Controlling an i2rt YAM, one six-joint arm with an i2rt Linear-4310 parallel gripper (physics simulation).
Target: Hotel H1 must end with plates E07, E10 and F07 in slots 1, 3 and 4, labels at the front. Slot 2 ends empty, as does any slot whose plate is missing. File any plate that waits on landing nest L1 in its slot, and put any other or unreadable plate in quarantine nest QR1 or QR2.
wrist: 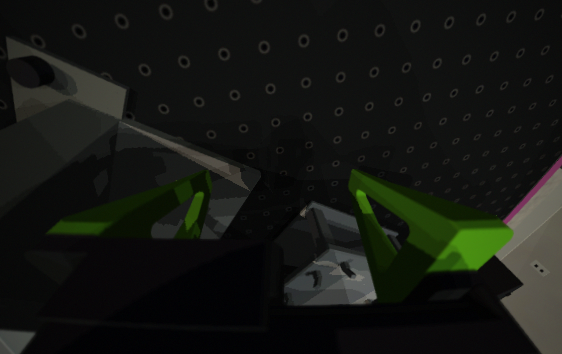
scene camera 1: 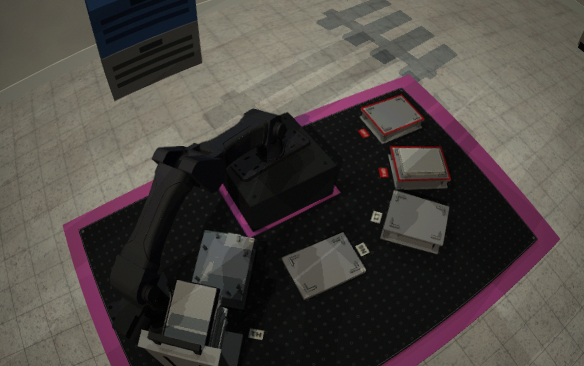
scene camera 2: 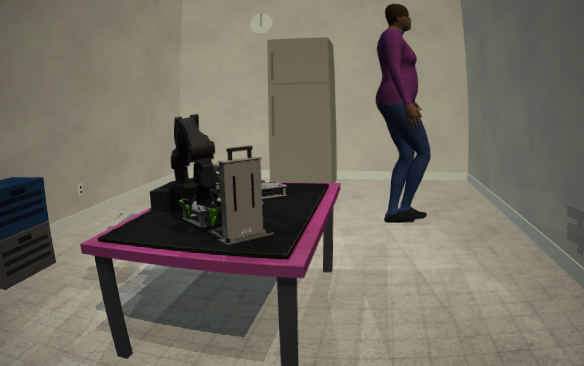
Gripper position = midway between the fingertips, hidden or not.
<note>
I see my gripper (wrist: 280, 177) and a nest N6 (scene camera 1: 315, 269).
</note>
